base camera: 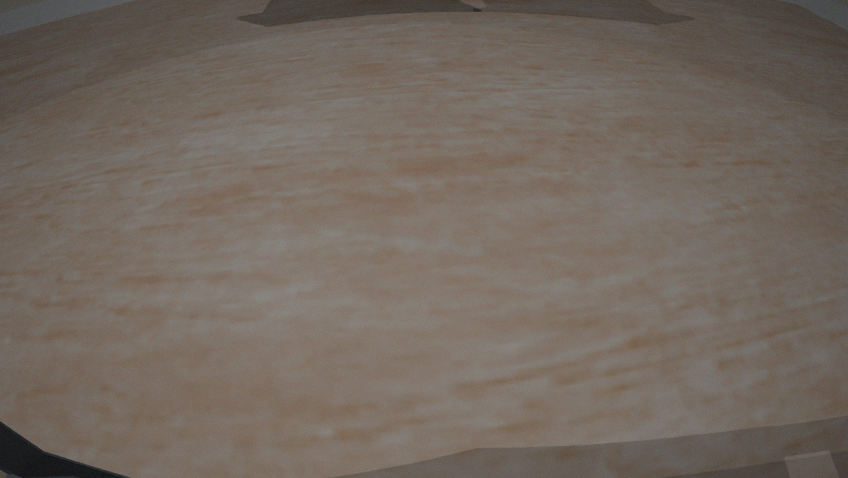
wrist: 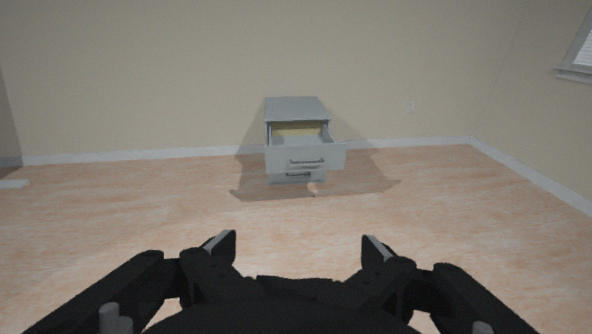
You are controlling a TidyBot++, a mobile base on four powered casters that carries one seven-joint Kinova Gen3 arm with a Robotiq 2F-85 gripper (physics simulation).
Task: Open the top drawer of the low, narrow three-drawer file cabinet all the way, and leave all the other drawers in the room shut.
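Frame: origin at the arm's base, x left, y down, z back, level; centimetres.
Where they show: gripper, between the fingertips: (wrist: 297,246).
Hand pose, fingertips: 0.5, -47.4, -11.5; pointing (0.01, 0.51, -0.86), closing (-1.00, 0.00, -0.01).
After its pixels a point has its place, as x, y, z.
A low grey-blue file cabinet (wrist: 297,108) {7.9, -12.3, -155.8} stands against the far wall, near the middle of the wrist view. Its top drawer (wrist: 280,159) {13.4, -3.4, -99.2} is pulled far out, with the inside showing behind its front and a bar handle on that front. A lower drawer front (wrist: 316,177) {-7.5, 33.3, -137.9} with a handle shows beneath it and looks shut; the pulled-out drawer hides the middle one. My gripper (wrist: 297,246) {0.5, -47.4, -11.5} is open and empty, well apart from the cabinet. The cabinet itself does not show in the base camera view, but its shadow (base camera: 368,10) {19.9, 39.7, -122.8} shows at the top edge.
Wood floor (base camera: 415,237) {2.9, 39.7, -46.1} (wrist: 150,215) {97.4, 39.7, -97.5} lies before the cabinet. Behind it is a beige wall (wrist: 150,75) {120.4, -31.1, -171.7} with a white baseboard and an outlet (wrist: 411,106) {-93.9, -1.1, -207.8}. A window (wrist: 580,67) {-179.7, -44.2, -164.5} is on the right wall. A flat white piece (wrist: 14,184) lies at the far left.
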